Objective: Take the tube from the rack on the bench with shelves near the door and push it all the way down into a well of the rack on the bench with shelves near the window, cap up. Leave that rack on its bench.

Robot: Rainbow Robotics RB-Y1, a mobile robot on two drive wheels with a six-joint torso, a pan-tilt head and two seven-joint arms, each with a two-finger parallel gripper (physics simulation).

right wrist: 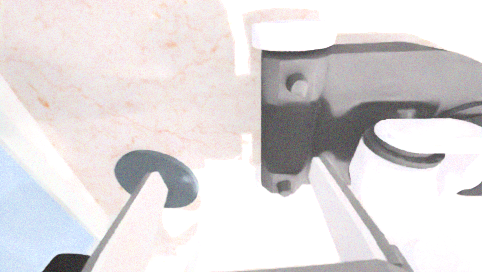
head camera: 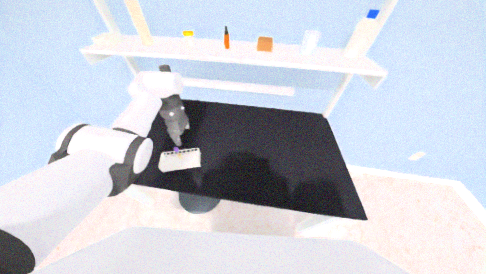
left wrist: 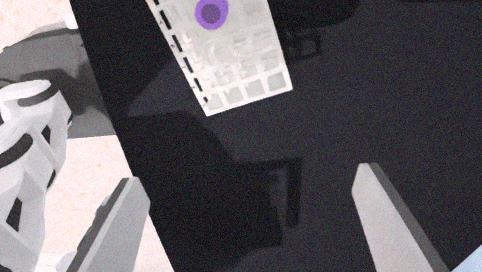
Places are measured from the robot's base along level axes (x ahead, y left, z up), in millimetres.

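Pixels of known places: left gripper, between the fingertips: (head camera: 183,136) (left wrist: 247,184); right gripper, between the fingertips: (right wrist: 235,174).
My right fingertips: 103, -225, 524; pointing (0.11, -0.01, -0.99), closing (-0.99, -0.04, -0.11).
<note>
Behind a point stands the place of what it marks, as x, y, z.
A white, gridded tube rack (head camera: 191,161) @(500, 276, 821) (left wrist: 244,103) @(544, 253, 820) stands on the black bench top (head camera: 270,150) @(644, -156, 763) (left wrist: 380,110) @(718, 194, 763), near its front left in the head view. A tube with a purple cap (head camera: 176,149) @(529, 347, 878) (left wrist: 211,13) @(534, 352, 883) stands in it, cap up; its yellowish content shows faintly in the head view. The upper part of the rack is cut off in the left wrist view. My left gripper (head camera: 178,143) @(549, 292, 961) (left wrist: 247,184) @(549, 292, 961) is open and empty; its fingertips appear just behind the cap in the head view, and the rack lies beyond them in the wrist view. My right gripper (right wrist: 235,174) @(103, -225, 524) is open and empty, away from the rack.
A shelf (head camera: 240,56) @(831, 47, 1220) above the bench holds a yellow-lidded jar (head camera: 188,34) @(956, 319, 1273), an orange bottle (head camera: 227,41) @(943, 121, 1252), a brown box (head camera: 265,44) @(926, -69, 1250), a clear container (head camera: 310,43) @(897, -275, 1271) and a blue-capped bottle (head camera: 361,37) @(897, -492, 1306). A dark round object (head camera: 199,203) @(504, 410, 31) (right wrist: 132,167) @(725, 291, 31) stands below the bench's front edge.
</note>
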